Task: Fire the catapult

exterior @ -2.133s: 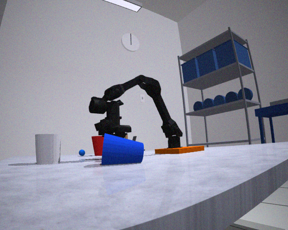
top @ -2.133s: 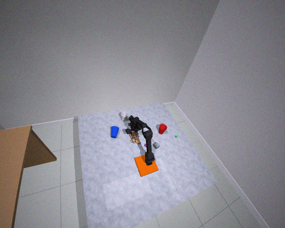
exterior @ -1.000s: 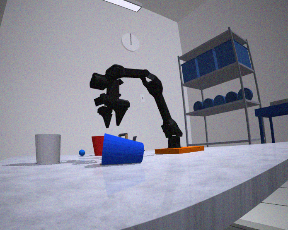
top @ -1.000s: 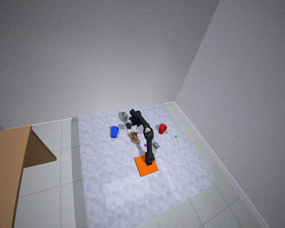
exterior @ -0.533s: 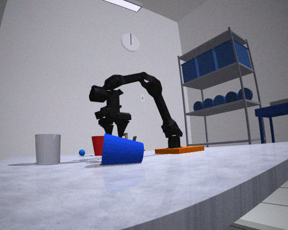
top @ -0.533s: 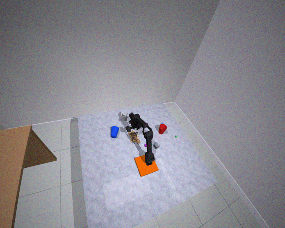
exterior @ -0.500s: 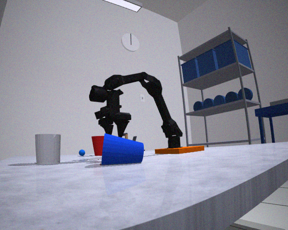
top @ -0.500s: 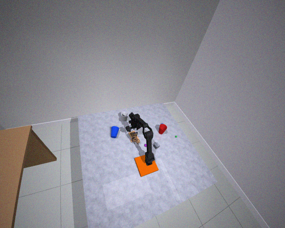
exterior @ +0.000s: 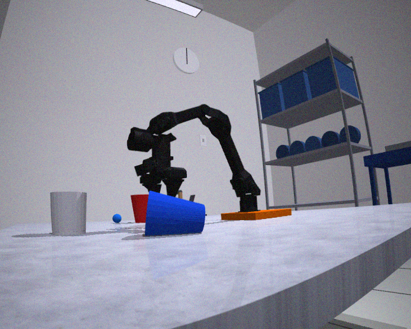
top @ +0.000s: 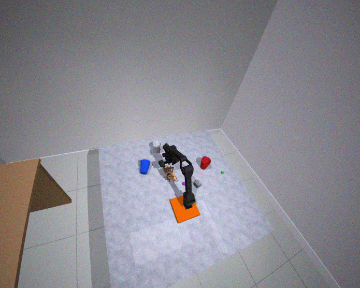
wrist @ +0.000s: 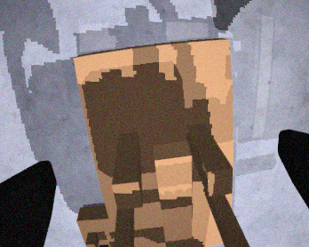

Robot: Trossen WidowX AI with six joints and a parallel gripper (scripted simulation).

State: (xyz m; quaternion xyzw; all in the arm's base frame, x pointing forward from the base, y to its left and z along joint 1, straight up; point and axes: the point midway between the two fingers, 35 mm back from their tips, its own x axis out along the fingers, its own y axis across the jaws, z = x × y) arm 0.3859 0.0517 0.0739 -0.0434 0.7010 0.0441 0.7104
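Right now the purple ball is 19 cm behind my gripper tip, 10 cm to the right of it and 5 cm below it. Also, from my gripper tip: grey block (23 cm behind, 22 cm to the right, 4 cm below); then wooden catapult (7 cm behind, 1 cm to the left, 1 cm below); then white mug (27 cm ahead, 4 cm below, 3 cm to the left).
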